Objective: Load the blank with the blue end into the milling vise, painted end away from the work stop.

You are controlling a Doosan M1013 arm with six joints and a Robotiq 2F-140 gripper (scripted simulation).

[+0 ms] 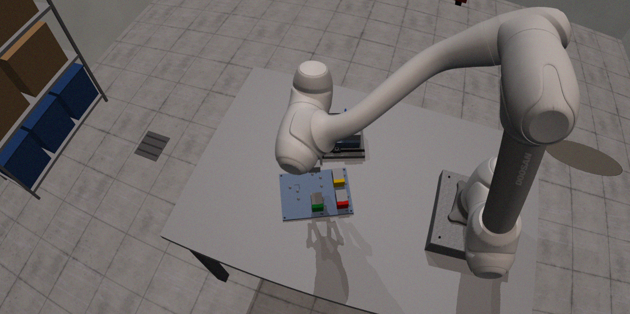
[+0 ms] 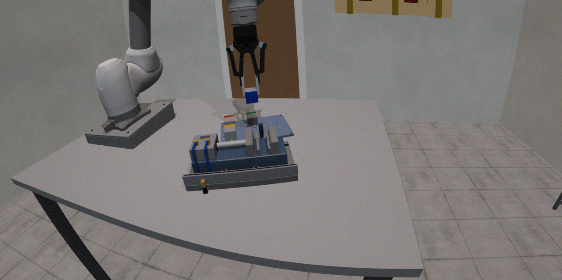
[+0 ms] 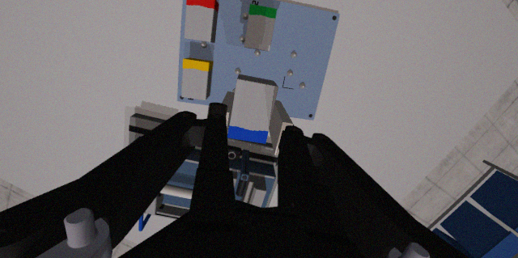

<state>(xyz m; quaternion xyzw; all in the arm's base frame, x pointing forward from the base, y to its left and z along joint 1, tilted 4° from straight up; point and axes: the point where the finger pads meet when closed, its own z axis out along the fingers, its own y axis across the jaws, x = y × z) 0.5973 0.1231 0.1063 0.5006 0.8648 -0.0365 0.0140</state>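
My gripper is now 180 mm to the left of the moving jaw, 110 mm above it and 80 mm short of it. The rest, counted from my hand: blue-ended blank 30 mm below; then black work stop rod 120 mm to the right, 100 mm below, 90 mm ahead; then yellow-ended blank 160 mm below, 80 mm behind, 50 mm to the right.
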